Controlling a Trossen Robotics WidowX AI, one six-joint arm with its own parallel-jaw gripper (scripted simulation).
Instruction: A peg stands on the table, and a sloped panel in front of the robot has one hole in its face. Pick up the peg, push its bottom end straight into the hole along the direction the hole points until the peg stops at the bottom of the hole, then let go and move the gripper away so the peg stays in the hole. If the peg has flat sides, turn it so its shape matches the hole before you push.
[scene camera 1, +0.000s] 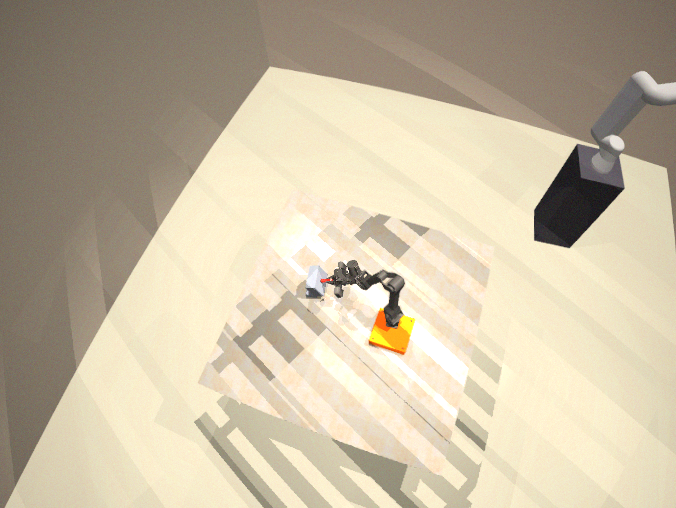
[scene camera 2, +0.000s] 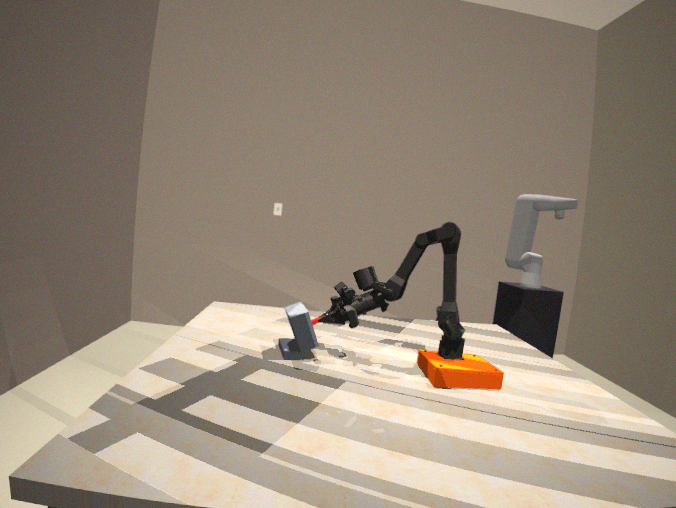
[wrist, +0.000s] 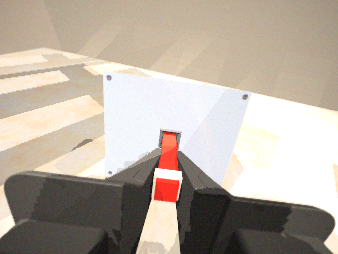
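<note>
Red square peg (wrist: 167, 181) held by my gripper (scene camera 2: 318, 320); the gripper is also visible in the wrist view (wrist: 168, 154). A panel (scene camera 2: 301, 326) is visible to me, and the wrist view (wrist: 135, 107) includes the panel too.
</note>
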